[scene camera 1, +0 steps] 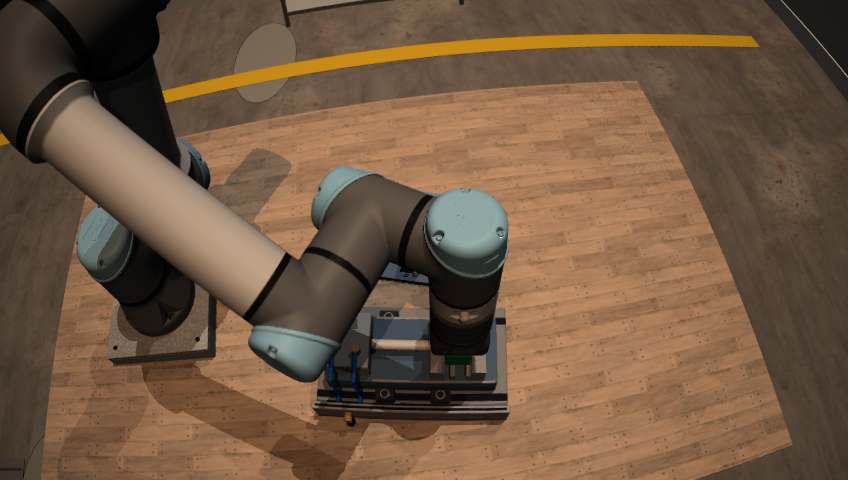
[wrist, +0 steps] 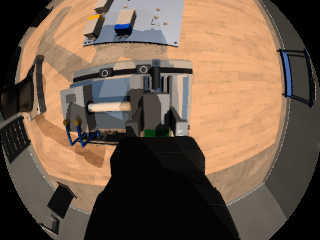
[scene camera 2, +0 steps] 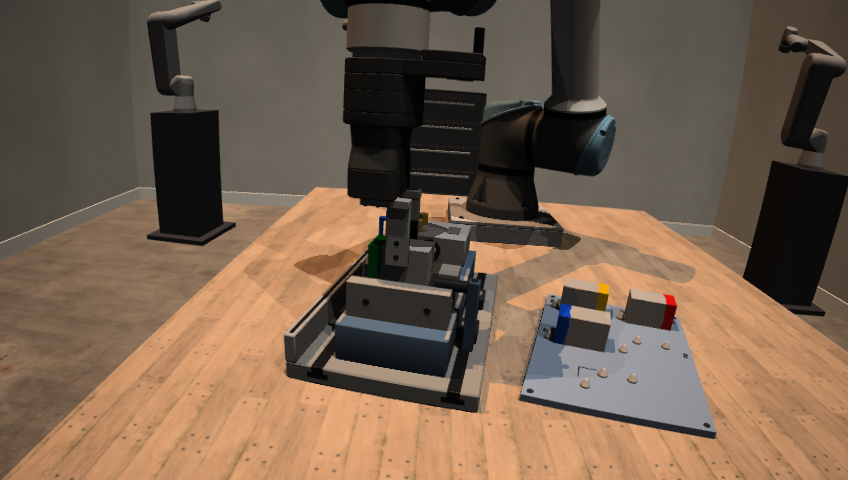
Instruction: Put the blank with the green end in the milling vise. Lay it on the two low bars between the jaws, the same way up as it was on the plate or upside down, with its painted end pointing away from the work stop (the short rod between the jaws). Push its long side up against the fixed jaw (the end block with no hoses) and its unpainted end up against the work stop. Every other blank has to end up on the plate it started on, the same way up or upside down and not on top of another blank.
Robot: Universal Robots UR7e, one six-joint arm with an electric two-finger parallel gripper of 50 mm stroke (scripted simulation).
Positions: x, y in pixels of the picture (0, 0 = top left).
Scene:
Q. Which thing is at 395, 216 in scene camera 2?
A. The gripper.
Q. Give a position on a grey plate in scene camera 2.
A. At 668, 395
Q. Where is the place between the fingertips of the gripper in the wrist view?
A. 156, 114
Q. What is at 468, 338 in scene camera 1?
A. The gripper.

